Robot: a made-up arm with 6 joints.
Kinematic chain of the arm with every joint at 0, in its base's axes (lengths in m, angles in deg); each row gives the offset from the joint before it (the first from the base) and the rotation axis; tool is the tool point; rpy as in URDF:
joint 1: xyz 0 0 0.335 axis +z
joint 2: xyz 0 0 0 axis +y
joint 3: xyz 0.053 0 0.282 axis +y
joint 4: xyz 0.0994 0 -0.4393 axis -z
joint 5: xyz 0 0 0 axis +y
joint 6: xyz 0.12 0 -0.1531 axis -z
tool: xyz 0 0 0 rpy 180 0 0
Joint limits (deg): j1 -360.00..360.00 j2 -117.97..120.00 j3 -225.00..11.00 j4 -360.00..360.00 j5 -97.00..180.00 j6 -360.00..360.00
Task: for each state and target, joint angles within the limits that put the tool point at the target. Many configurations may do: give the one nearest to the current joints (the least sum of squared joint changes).
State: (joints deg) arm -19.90 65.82 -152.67 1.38 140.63 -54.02
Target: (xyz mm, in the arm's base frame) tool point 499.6 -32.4 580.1
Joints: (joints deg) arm -4.80 37.69 -143.41 4.39 178.12 -54.02
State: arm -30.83 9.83 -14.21 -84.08 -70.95 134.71
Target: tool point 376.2 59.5 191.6
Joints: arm -20.73 18.27 -25.63 -77.88 -58.81 134.71
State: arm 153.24 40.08 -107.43 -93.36 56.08 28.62
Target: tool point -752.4 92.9 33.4
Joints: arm 175.82 57.58 -98.69 -93.07 49.32 28.62
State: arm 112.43 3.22 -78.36 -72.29 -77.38 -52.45
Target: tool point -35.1 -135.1 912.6
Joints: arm 134.31 -42.94 -94.45 -60.46 -97.00 -52.45
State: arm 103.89 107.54 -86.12 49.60 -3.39 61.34
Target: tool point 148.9 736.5 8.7
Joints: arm 88.02 71.18 -102.48 50.82 -16.79 61.34
